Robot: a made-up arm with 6 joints.
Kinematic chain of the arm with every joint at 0, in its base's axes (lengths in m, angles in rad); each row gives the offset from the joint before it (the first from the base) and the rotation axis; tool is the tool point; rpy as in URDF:
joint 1: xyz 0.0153 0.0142 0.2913 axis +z
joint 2: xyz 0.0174 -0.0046 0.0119 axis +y
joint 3: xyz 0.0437 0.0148 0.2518 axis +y
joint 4: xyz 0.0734 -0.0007 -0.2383 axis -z
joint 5: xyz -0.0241 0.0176 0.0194 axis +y
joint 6: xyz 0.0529 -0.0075 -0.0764 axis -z
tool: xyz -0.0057 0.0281 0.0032 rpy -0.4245 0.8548 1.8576
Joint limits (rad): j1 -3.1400..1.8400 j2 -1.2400..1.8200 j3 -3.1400..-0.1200 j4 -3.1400..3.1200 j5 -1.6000..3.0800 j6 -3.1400..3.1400
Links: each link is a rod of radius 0.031 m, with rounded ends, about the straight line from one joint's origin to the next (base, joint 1, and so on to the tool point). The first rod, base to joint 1, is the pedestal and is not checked.
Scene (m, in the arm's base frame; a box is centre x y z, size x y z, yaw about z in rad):
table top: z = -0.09
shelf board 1: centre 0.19 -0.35 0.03 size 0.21 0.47 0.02 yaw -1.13
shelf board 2: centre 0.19 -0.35 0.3 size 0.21 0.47 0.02 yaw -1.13
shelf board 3: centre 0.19 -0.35 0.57 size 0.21 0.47 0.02 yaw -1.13
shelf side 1: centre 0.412 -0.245 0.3 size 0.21 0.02 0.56 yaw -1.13
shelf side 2: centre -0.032 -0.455 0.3 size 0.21 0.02 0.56 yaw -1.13
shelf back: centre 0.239 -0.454 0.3 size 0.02 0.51 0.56 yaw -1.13
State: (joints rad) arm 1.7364 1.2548 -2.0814 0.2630 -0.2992 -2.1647
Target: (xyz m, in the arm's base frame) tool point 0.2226 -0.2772 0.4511
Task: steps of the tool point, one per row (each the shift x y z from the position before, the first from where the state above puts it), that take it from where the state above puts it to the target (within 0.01 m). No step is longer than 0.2 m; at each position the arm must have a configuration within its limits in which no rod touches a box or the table.
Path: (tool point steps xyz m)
1: 0.1562 -0.0144 0.0555
2: 0.1374 -0.0686 0.0513
3: 0.0989 -0.1098 0.0449
4: 0.0485 -0.1316 0.0365
5: -0.0044 -0.1308 0.0267
6: -0.0499 -0.1095 0.0159
7: -0.0807 -0.0733 0.0043
8: -0.0923 -0.0304 -0.0073
9: 0.0340 -0.0462 0.0105
10: 0.0260 -0.0540 0.0000
11: 0.0151 -0.0591 -0.0105

